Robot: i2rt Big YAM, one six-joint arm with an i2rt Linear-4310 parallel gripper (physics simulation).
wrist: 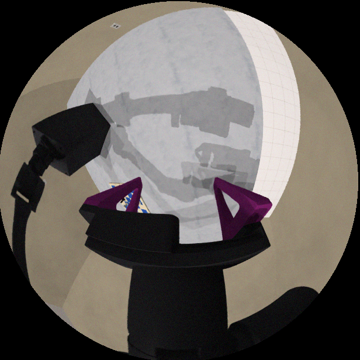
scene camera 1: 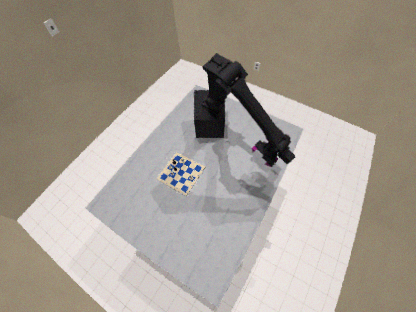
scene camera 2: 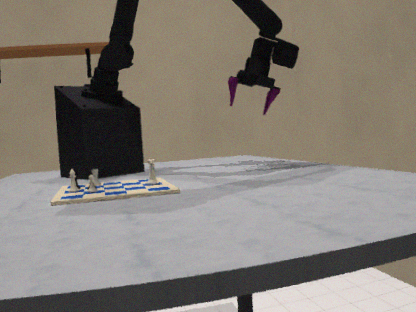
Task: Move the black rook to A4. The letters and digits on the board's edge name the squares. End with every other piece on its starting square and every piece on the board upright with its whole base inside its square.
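Frame: origin at the arm's base, x back, y right, z up, level; metres.
Seen in the pictures: gripper, fingertip midpoint: (scene camera 1: 259, 157) (scene camera 2: 247, 110); arm's base, link origin: (scene camera 1: 213, 103) (scene camera 2: 102, 95).
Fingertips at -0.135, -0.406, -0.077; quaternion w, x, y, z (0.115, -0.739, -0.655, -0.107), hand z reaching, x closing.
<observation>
Offsets run from my fingertips to a thing's top centre, as dx, dy, dz. Level surfaces: height alone.
The small blue-and-cream chessboard {-0.275, +0.365, -0.151} (scene camera 1: 199, 175) (scene camera 2: 115, 198) (wrist: 143, 206) lies on the table in front of the arm's base; in the wrist view part of it shows past a finger. Two small dark pieces, one {-0.245, +0.446, -0.117} (scene camera 1: 174, 162) and another {-0.279, +0.407, -0.119} (scene camera 1: 175, 169), stand near one edge; which is the black rook is too small to tell. Pale pieces stand upright on the board: a tall one {-0.269, +0.288, -0.097} (scene camera 2: 152, 172) at the right, one {-0.286, +0.441, -0.107} (scene camera 2: 73, 180) at the left and one {-0.314, +0.402, -0.119} (scene camera 2: 92, 183) beside it. The edge letters are unreadable. My gripper (scene camera 1: 261, 156) (scene camera 2: 248, 109) (wrist: 177, 181) is open and empty, high above the table, well to the board's side.
The arm's black base box (scene camera 1: 209, 123) (scene camera 2: 100, 137) (wrist: 72, 137) stands close behind the board. The grey table {dz -0.157} (scene camera 1: 150, 220) (scene camera 2: 225, 230) (wrist: 185, 60) carries the arm's shadows. A brown beam (scene camera 2: 50, 50) shows behind the base.
</observation>
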